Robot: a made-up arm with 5 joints.
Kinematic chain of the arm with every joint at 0, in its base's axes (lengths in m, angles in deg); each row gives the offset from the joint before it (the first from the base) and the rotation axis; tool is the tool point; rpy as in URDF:
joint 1: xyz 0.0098 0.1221 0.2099 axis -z
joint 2: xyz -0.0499 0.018 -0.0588 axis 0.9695 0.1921 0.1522
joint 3: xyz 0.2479 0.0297 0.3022 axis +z
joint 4: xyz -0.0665 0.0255 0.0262 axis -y
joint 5: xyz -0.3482 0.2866 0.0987 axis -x
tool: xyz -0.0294 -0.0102 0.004 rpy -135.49 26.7 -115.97
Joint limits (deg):
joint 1: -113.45..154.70
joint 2: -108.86..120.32
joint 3: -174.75..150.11
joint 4: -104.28..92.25
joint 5: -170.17..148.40
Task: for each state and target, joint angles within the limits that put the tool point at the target. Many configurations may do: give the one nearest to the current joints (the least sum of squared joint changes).
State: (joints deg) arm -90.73 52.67 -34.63 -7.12 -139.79
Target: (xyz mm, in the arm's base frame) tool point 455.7 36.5 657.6
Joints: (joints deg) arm -68.80 82.59 -13.25 -21.98 -140.09
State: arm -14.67 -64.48 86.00 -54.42 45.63
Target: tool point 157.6 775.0 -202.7
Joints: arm 11.63 -105.96 54.79 -80.95 46.92
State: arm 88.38 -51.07 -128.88 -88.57 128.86
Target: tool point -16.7 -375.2 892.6
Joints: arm 117.91 -24.68 -123.91 -72.61 129.72
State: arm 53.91 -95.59 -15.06 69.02 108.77
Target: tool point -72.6 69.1 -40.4
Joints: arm 42.96 -108.45 33.24 92.25 105.21
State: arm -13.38 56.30 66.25 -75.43 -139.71
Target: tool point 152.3 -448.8 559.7
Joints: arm -2.19 72.28 51.70 -79.10 -141.37
